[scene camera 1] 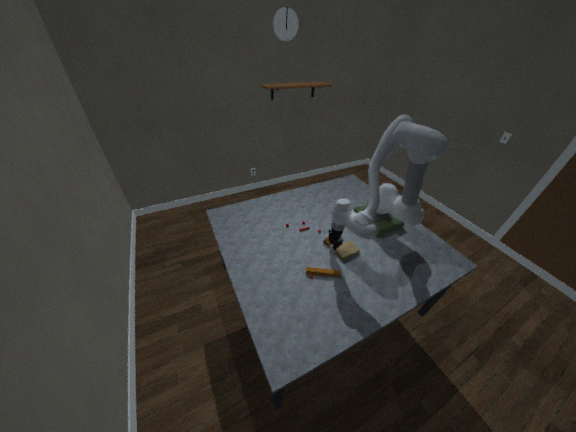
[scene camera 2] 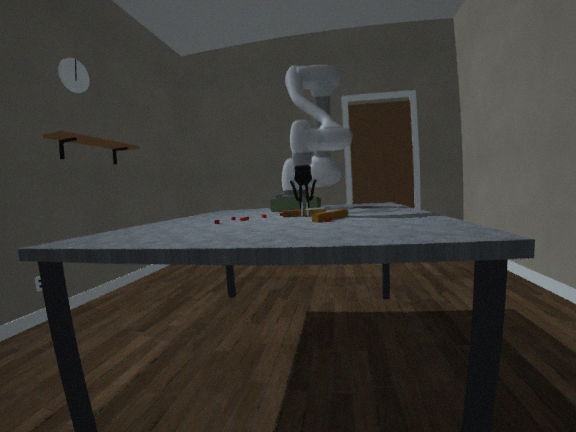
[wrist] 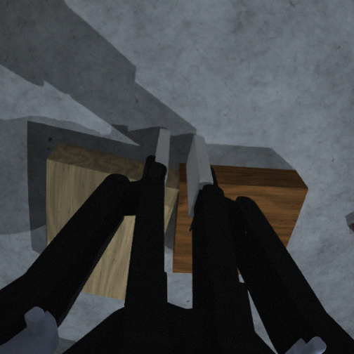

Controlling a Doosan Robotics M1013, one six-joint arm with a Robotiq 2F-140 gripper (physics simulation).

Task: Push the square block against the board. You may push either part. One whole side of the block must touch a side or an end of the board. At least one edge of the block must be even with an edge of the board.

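Frame: origin at the arm's base, x back, y right, z up, level; centimetres.
Seen in the pictures: gripper, fingertip midpoint: (scene camera 1: 331, 251) (scene camera 2: 305, 215); arm's base, link origin: (scene camera 1: 376, 213) (scene camera 2: 294, 198).
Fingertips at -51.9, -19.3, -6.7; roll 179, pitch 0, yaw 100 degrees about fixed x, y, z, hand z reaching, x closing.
Note:
Offsets run from my fingertips to a thing's top centre, as dx, dy, dz. Level surfaces: height alone.
A brown wooden block @(+4.6, +7.2, +2.4) (scene camera 1: 327, 241) (scene camera 2: 291, 213) (wrist: 280, 207) and a pale wooden piece @(+10.4, -3.1, +2.4) (scene camera 1: 348, 250) (scene camera 2: 316, 210) (wrist: 67, 195) lie flat, side by side. I cannot tell surely which is the square block and which the board. In the wrist view their facing sides are at a slight angle, with a narrow wedge of shadowed table between them; whether their nearest corners touch is unclear. My gripper (scene camera 1: 334, 247) (scene camera 2: 303, 214) (wrist: 178, 148) is shut to a narrow gap, empty, and points down beside the far ends of the two pieces. Its fingers hide parts of both.
An orange bar @(-14.7, -14.5, +2.5) (scene camera 1: 323, 272) (scene camera 2: 330, 215) lies apart, with a small red piece @(-22.8, -14.4, +1.0) (scene camera 1: 311, 276) (scene camera 2: 327, 219) beside it. Several small red pieces, including a short red rod @(-9.3, +27.3, +0.8) (scene camera 1: 304, 229) (scene camera 2: 244, 218), lie on the grey table @(dz -0.6) (scene camera 1: 280, 320) (scene camera 2: 280, 237). A green base (scene camera 1: 388, 226) (scene camera 2: 285, 204) is under the arm.

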